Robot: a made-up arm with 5 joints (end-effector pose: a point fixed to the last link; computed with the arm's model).
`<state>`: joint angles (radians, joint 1 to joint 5).
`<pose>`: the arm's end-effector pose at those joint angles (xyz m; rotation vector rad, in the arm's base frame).
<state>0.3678 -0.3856 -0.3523 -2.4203 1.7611</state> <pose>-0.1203 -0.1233 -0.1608 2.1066 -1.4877 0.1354</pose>
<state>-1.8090 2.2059 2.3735 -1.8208 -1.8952</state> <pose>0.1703 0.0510 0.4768 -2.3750 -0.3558 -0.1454</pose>
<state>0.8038 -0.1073 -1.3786 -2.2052 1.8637</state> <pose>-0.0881 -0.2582 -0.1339 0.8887 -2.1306 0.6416</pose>
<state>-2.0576 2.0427 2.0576 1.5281 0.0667</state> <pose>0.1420 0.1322 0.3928 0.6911 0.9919 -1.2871</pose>
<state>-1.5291 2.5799 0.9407 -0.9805 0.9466</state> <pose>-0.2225 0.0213 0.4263 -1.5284 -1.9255 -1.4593</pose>
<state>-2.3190 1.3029 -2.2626 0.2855 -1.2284</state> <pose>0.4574 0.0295 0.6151 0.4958 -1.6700 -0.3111</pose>
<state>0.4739 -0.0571 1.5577 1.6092 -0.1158</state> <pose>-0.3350 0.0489 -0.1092 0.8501 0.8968 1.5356</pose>
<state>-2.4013 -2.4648 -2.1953 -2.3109 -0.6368</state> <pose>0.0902 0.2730 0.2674 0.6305 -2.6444 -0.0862</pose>
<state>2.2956 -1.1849 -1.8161 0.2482 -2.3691</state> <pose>0.0820 -0.1784 0.1635 -2.0139 0.5754 -0.7429</pose>
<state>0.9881 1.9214 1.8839 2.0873 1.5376</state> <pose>-0.1409 0.1197 -0.1792 1.3638 0.1433 -0.2588</pose>
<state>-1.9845 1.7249 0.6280 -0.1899 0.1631</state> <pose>-0.1061 0.0816 0.5237 -1.3674 0.6978 -1.3356</pose>
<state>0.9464 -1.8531 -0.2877 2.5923 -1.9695</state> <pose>0.0442 0.0560 -0.1373 -0.2978 2.0337 0.6708</pose>
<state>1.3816 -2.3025 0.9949 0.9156 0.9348</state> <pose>0.1286 -0.0281 -0.1626 -1.6870 0.0247 0.5719</pose>
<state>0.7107 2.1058 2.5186 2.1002 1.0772</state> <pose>-0.2731 0.1443 -0.0909 1.2320 -0.6235 0.0651</pose>
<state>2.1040 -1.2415 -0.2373 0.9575 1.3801</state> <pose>0.3085 -0.1055 0.1076 -0.3275 -1.8617 -1.1497</pose>
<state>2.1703 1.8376 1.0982 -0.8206 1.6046</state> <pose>0.3032 0.0512 0.0301 -2.0804 -0.2466 -0.0943</pose>
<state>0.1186 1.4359 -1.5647 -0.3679 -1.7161</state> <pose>-0.6746 0.0466 -0.0869 -0.3087 1.4469 0.4815</pose>
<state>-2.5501 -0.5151 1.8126 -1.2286 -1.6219</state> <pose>0.2931 0.0943 0.3160 0.6836 0.9137 -0.6002</pose>
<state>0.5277 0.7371 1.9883 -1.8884 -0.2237</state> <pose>-0.2727 0.0253 -0.0214 -1.2839 1.9527 2.0109</pose>
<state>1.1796 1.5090 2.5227 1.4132 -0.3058</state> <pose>-0.2102 0.1304 -0.2141 0.8095 -1.8844 1.8159</pose>
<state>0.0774 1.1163 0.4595 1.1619 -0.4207</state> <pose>-0.3734 0.1098 -0.1250 1.0959 0.4699 -0.2987</pose>
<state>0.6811 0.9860 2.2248 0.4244 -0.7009</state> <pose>-0.3264 0.1031 -0.0412 1.5760 -1.9546 0.9246</pose>
